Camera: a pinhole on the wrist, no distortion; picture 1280 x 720 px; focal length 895.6 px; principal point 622.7 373.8 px. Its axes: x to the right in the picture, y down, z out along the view. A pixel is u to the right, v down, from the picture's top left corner.
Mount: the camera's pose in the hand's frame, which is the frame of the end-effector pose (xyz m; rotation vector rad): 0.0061 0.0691 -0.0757 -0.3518 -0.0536 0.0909
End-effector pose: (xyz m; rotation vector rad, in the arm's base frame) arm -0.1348 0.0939 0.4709 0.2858 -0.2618 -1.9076
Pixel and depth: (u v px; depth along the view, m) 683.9 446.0 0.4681
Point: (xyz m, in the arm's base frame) -0.0123 0.0149 0.8875
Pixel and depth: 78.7 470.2 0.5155
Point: 0.0959 0.3429 0.9364
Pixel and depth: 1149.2 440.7 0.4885
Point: -0.0795 -0.2314 0.9066
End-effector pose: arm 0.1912 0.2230 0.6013 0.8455 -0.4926 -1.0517
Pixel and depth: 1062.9 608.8 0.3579
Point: 0.2525 0.0731 0.9734
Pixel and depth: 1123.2 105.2 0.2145
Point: 0.1848 0.0853 0.7636
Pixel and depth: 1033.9 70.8 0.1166
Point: 0.2223 0.1741 0.6908
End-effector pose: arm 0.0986 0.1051 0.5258 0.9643 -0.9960 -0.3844
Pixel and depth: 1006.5 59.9 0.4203
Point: -0.1428 -0.1459 0.7644
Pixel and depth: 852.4 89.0 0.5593
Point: -0.2851 -0.1787 0.7810
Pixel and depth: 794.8 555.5 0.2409
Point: -0.0262 0.1264 0.7352
